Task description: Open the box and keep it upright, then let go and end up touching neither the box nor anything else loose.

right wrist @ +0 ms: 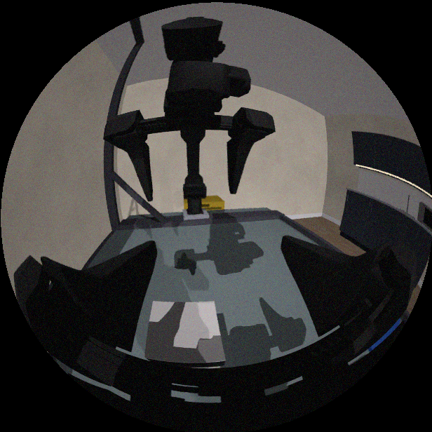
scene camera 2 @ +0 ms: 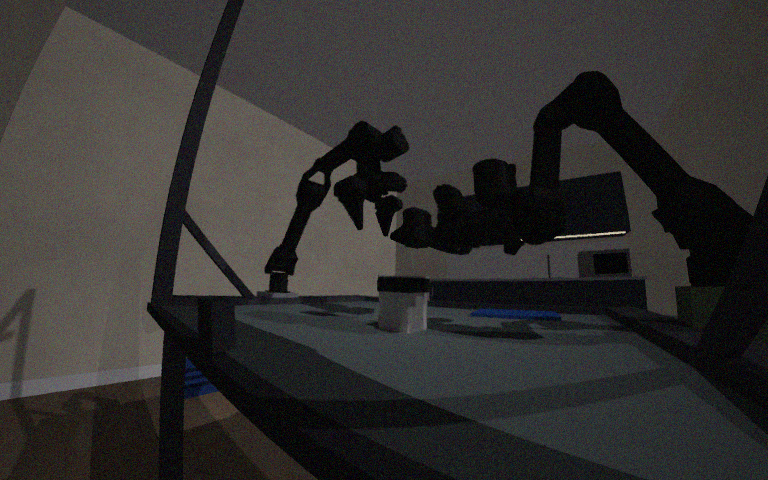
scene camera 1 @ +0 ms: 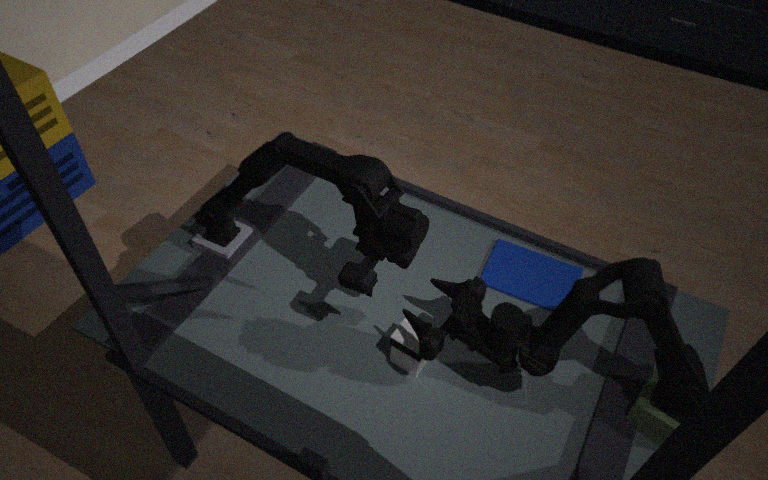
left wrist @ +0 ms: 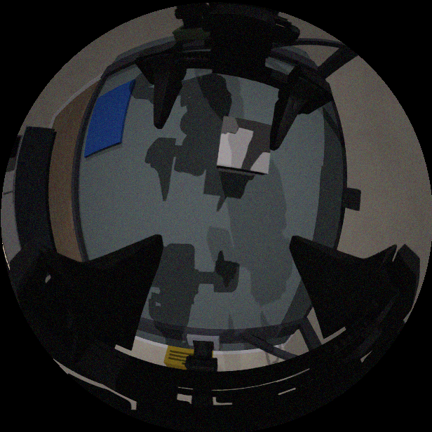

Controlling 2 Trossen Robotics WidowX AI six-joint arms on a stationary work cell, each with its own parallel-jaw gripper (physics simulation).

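Frame: origin at the left arm's base, x up, y right, z ahead, level; metres.
Seen in the pictures: left gripper, fingertip midpoint: point(scene camera 2: 374, 233) point(scene camera 1: 380, 278); right gripper, fingertip midpoint: point(scene camera 1: 417, 294); left arm's base at its link origin: point(scene camera 2: 277, 292) point(scene camera 1: 222, 233); right arm's base at its link origin: point(scene camera 2: 724, 286) point(scene camera 1: 672, 401).
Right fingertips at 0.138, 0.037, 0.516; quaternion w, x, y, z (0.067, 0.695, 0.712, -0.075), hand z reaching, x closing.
Pixels of each thing's top centre, then the offset from my right fingertips to it, as dx, dy, dz. "spot": a spot on its surface instead.
- box at its top centre: point(scene camera 2: 403, 276) point(scene camera 1: 413, 334) -0.077, +0.037, +0.017
- blue flat panel at its top centre: point(scene camera 1: 531, 275) point(scene camera 2: 515, 312) -0.163, -0.294, +0.174
- dark frame post at a spot on its surface: point(scene camera 1: 62, 209) spot: +0.289, +0.306, -0.459
The box point(scene camera 1: 406, 361) point(scene camera 2: 402, 312) point(left wrist: 235, 149) point(right wrist: 186, 327) stands upright on the table, with a white body, a dark band near the top and a flat pale lid that looks closed. My left gripper point(scene camera 2: 373, 231) point(left wrist: 229, 242) point(right wrist: 191, 196) is open and empty, pointing down, high over the table and to the left of the box in scene camera 1. My right gripper point(scene camera 1: 419, 296) point(left wrist: 214, 133) point(right wrist: 220, 245) is open and empty, roughly level above the box, with a gap to the lid in scene camera 2. One right finger hides part of the box in scene camera 1.
A blue flat panel point(scene camera 1: 532, 274) point(scene camera 2: 515, 314) point(left wrist: 110, 120) lies near the table's far edge. The two grippers are close together in scene camera 2. A dark frame post point(scene camera 1: 62, 209) point(scene camera 2: 184, 152) rises at the left. Yellow and blue crates point(scene camera 1: 48, 107) stand beyond the table.
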